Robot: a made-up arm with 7 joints. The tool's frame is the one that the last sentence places.
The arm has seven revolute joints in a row. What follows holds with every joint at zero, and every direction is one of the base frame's.
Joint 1 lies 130.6 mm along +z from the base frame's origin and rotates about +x.
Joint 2 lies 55.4 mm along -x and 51.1 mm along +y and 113.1 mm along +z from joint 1 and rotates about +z.
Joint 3 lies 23.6 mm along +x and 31.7 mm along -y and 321.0 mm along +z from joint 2 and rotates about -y.
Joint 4 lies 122.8 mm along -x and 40.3 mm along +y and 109.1 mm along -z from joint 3 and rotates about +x.
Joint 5 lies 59.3 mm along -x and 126.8 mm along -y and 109.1 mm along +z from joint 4 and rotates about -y.
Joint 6 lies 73.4 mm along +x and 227.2 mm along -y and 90.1 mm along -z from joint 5 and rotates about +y.
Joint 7 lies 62.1 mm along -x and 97.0 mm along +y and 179.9 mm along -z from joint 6 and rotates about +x.
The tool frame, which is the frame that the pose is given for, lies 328.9 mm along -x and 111.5 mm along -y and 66.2 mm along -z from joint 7; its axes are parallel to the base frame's.
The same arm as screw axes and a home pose.
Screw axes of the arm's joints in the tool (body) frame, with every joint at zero. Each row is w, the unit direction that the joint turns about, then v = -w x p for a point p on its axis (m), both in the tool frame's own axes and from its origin. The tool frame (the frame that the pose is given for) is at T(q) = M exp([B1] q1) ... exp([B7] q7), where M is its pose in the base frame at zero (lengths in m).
B1: w 1 0 0 v 0 -0.0979 -0.3088
B2: w 0 0 1 v 0.3599 -0.4761 0
B3: w 0 -1 0 v 0.3362 0 -0.4997
B4: w 1 0 0 v 0 0.2271 -0.3685
B5: w 0 -1 0 v 0.3362 0 -0.3176
B6: w 0 1 0 v -0.2461 0 0.391
B7: w 1 0 0 v 0 0.0662 -0.1115
M =
1 0 0 -0.5315
0 1 0 -0.3088
0 0 1 0.2285
0 0 0 1

